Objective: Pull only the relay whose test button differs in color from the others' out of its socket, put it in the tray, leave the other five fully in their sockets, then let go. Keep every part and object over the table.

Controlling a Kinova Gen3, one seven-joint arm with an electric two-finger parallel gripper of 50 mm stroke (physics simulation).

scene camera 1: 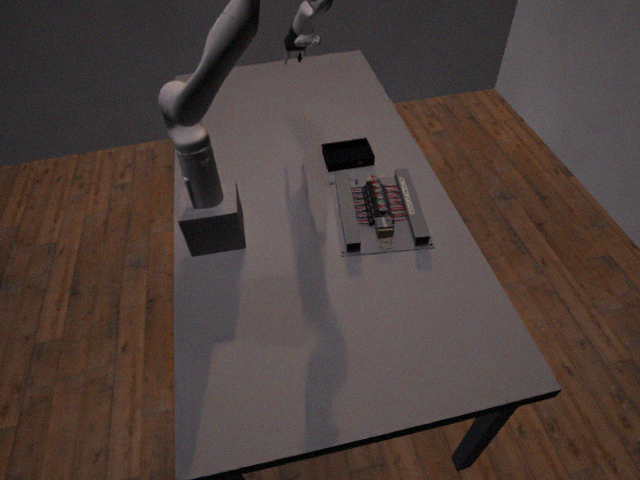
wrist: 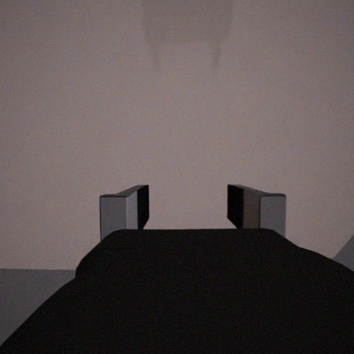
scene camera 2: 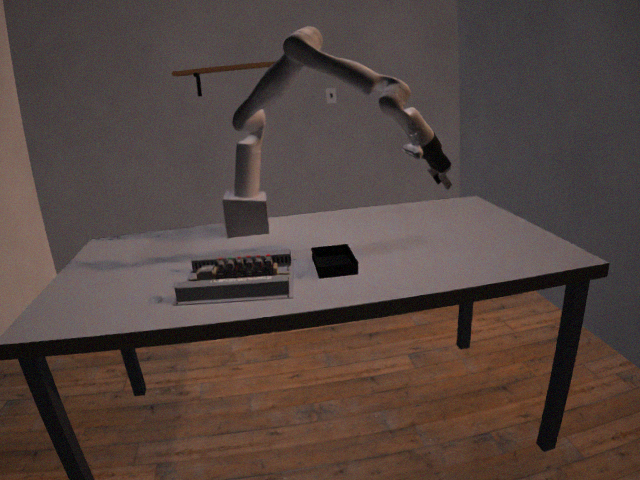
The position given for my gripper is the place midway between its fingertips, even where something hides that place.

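Scene camera 2 gives me my gripper [scene camera 2: 444, 184]. In the wrist view I see the gripper too, at [wrist: 187, 201].
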